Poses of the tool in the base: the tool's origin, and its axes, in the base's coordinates. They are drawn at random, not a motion.
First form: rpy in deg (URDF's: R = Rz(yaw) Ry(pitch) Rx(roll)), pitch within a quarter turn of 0, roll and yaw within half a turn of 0; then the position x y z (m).
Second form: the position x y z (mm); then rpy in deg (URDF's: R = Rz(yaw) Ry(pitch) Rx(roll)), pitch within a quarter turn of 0, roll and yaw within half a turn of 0. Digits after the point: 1 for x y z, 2 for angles.
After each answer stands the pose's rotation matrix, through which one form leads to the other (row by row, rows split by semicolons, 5 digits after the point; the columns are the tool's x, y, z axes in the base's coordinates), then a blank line. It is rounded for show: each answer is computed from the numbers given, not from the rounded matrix.
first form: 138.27 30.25 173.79 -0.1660 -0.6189 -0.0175
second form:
-166.0 -618.9 -17.5 138.27 30.25 173.79
-0.85877 -0.25263 0.44576; 0.09344 0.77818 0.62105; -0.50377 0.57499 -0.64467

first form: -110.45 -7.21 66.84 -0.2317 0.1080 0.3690
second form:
-231.7 108.0 369.0 -110.45 -7.21 66.84
0.39019 0.36748 -0.84422; 0.91214 -0.02930 0.40883; 0.12551 -0.92957 -0.34663

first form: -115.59 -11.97 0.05 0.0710 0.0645 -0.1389
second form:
71.0 64.5 -138.9 -115.59 -11.97 0.05
0.97826 0.18743 0.08879; 0.00085 -0.43176 0.90199; 0.20740 -0.88230 -0.42254

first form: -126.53 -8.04 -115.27 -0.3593 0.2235 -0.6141
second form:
-359.3 223.5 -614.1 -126.53 -8.04 -115.27
-0.42269 -0.58626 0.69111; -0.89542 0.15247 -0.41831; 0.13986 -0.79565 -0.58939

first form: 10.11 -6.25 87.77 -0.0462 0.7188 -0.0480
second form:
-46.2 718.8 -48.0 10.11 -6.25 87.77
0.03868 -0.98447 0.17124; 0.99330 0.01921 -0.11393; 0.10887 0.17450 0.97862

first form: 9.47 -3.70 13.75 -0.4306 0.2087 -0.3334
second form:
-430.6 208.7 -333.4 9.47 -3.70 13.75
0.96932 -0.24476 -0.02272; 0.23719 0.95558 -0.17495; 0.06453 0.16419 0.98432

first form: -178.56 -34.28 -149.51 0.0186 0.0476 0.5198
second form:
18.6 47.6 519.8 -178.56 -34.28 -149.51
-0.71203 -0.51942 -0.47245; -0.41925 0.85426 -0.30734; 0.56324 -0.02076 -0.82603

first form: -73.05 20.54 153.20 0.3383 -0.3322 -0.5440
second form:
338.3 -332.2 -544.0 -73.05 20.54 153.20
-0.83584 0.16812 -0.52259; 0.42221 -0.41155 -0.80769; -0.35086 -0.89575 0.27300

